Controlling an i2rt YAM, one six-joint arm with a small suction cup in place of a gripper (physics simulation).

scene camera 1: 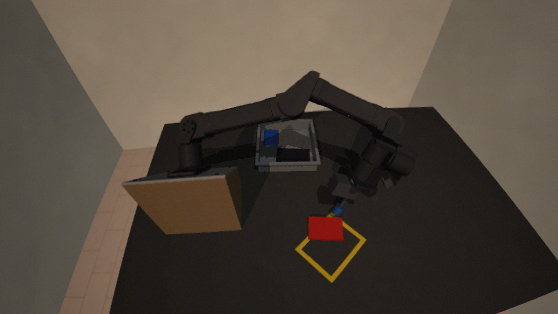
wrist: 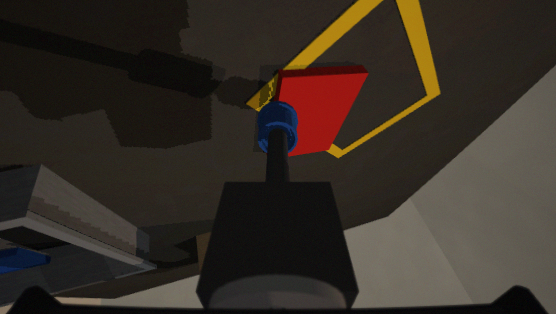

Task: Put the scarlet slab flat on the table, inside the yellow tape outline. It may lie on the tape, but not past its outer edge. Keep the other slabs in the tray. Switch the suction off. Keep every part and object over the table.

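Frame: origin at the arm's base, x ahead, y down, z left, level; centimetres.
Seen in the pictures: hand at its tool point: [scene camera 1: 336, 212] [wrist: 277, 120]; arm's base at its link origin: [scene camera 1: 192, 172].
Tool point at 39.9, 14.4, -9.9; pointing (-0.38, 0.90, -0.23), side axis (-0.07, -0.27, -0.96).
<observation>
Pixels of each thing's top centre, then the offset from my tool point to it, as dx, dy, dz. "pt": a spot on its surface instead. Level surfaces: height alone.
- scarlet slab at its top centre: [wrist: 311, 122] [scene camera 1: 325, 227] -4.0, +2.1, -3.5
- yellow tape outline at a spot on its surface: [wrist: 425, 55] [scene camera 1: 347, 261] pt -0.1, +3.0, -14.2
- grey tray at its top centre: [scene camera 1: 286, 139] -10.2, -1.9, +31.8
- blue slab at its top centre: [scene camera 1: 270, 136] -15.5, +1.9, +38.3
- black table's at its surface level: dy +3.1
The scarlet slab [scene camera 1: 326, 229] [wrist: 320, 107] looks flat on the table, over the back corner of the yellow tape outline [scene camera 1: 348, 261] [wrist: 425, 55]. Part of it sticks out past the tape's outer edge at the back left; its back right corner also seems to reach over the tape. My gripper [scene camera 1: 338, 210] [wrist: 277, 127], a blue suction cup, is open and holds nothing. It hovers just behind the slab's back right corner and looks apart from it. The grey tray [scene camera 1: 292, 167] [wrist: 85, 215] holds a blue slab [scene camera 1: 271, 137] [wrist: 22, 259]. A dark patch in the tray may be a slab or shadow.
A large wood-coloured block [scene camera 1: 190, 206] stands at the left of the table, by the arm's base [scene camera 1: 190, 156]. The arm reaches over the back of the tray. The black table's [scene camera 1: 430, 240] right and front edges lie beyond the outline.
</observation>
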